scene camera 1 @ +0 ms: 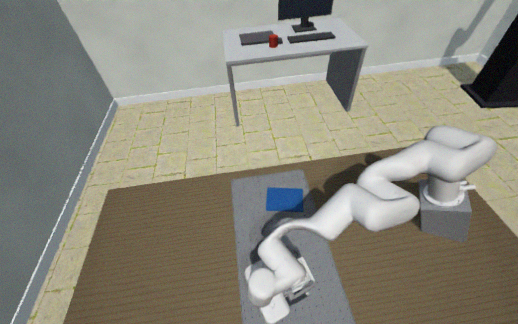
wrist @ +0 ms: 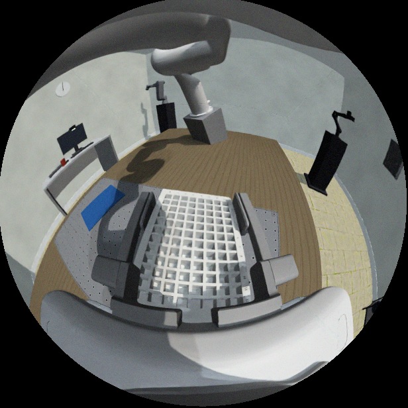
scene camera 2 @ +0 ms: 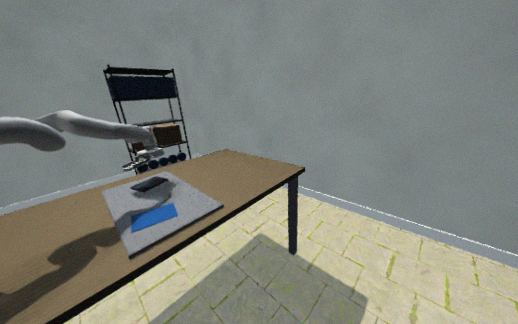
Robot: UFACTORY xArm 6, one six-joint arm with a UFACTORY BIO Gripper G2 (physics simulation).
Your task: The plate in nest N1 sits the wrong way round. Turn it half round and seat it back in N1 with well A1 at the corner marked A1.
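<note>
The white plate (wrist: 195, 250), a grid of square wells, is between the two fingers of my gripper (wrist: 195, 214) (scene camera 1: 301, 284) (scene camera 2: 131, 166) in the wrist view. The gripper is shut on its two sides. In scene camera 1 the arm hides most of the plate. The dark nest (scene camera 2: 150, 184) lies on the grey perforated board (scene camera 2: 195, 201) (scene camera 1: 247, 210) (wrist: 75, 245). In scene camera 2 the gripper is raised above the board, with a gap over the nest. A dark edge of the nest (scene camera 1: 300, 299) shows under the gripper in scene camera 1. The A1 marks cannot be read.
A flat blue rectangle (scene camera 1: 284, 199) (scene camera 2: 154, 217) (wrist: 100, 207) lies on the same board, apart from the nest. The arm's grey base block (scene camera 1: 444, 220) (wrist: 206, 127) stands on the wooden table (scene camera 1: 165, 240). A desk (scene camera 1: 295, 52) and a shelf rack (scene camera 2: 140, 71) stand away from the table.
</note>
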